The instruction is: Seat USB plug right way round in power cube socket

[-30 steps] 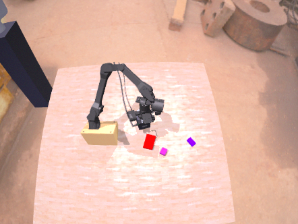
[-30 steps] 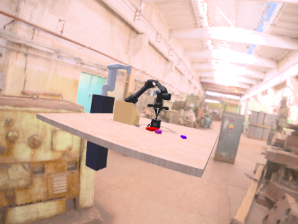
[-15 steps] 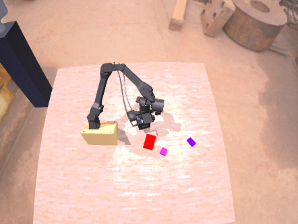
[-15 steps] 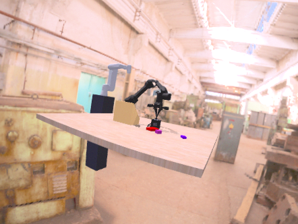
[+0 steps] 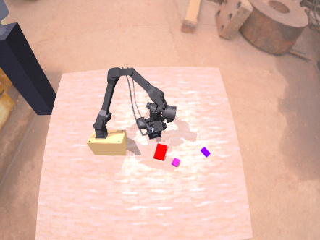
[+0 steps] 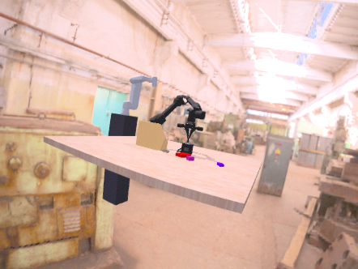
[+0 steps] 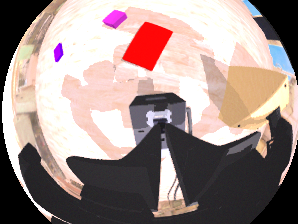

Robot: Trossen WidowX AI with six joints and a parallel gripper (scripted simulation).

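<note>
My gripper tip is now 50 mm above the USB socket and 10 mm to the right of it. Also, from my gripper tip: flat red block: 110 mm to the right, 110 mm below, 30 mm ahead; then magenta block: 180 mm to the right, 120 mm ahead, 100 mm below; then USB plug: 20 mm below.
</note>
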